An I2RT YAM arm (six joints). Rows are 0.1 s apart.
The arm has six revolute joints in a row. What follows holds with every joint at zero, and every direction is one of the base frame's. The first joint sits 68 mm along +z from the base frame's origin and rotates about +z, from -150 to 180 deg. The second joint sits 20 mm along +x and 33.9 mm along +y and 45.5 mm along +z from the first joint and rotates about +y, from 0 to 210 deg. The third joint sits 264 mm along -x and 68.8 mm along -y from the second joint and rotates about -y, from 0 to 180 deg. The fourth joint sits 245 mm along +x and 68.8 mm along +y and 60 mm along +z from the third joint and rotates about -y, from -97 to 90 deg. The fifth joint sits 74 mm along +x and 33.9 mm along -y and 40.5 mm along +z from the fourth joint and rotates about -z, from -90 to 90 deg. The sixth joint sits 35.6 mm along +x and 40.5 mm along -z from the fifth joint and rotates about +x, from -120 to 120 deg. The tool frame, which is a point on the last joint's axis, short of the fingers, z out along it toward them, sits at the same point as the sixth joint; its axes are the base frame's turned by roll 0, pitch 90 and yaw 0 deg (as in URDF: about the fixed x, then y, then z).
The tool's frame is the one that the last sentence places.
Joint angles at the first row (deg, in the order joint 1, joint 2, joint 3, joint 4, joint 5, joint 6):
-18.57 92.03 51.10 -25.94 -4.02 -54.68
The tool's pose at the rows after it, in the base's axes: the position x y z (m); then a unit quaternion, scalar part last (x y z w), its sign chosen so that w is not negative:
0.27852, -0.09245, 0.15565, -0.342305, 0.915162, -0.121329, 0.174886
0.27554, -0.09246, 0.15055, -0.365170, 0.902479, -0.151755, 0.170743
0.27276, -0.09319, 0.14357, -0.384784, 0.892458, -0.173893, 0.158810
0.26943, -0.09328, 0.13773, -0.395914, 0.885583, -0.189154, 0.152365
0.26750, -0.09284, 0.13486, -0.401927, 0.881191, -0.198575, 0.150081
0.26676, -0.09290, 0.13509, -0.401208, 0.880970, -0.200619, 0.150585
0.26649, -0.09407, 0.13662, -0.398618, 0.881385, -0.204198, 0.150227
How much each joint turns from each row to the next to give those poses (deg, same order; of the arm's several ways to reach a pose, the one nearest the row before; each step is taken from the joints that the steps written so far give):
-0.01 -0.46 -2.23 3.16 2.22 -4.53
0.09 -0.49 -2.24 3.64 2.29 -3.45
-0.05 0.24 -1.79 2.75 2.13 -3.16
-0.06 0.00 -1.79 2.51 1.36 -1.94
0.05 -0.13 -1.08 1.57 0.75 -1.02
-0.04 -0.22 -0.22 0.21 0.12 -0.02
-0.21 -0.26 0.08 -0.07 0.29 0.00

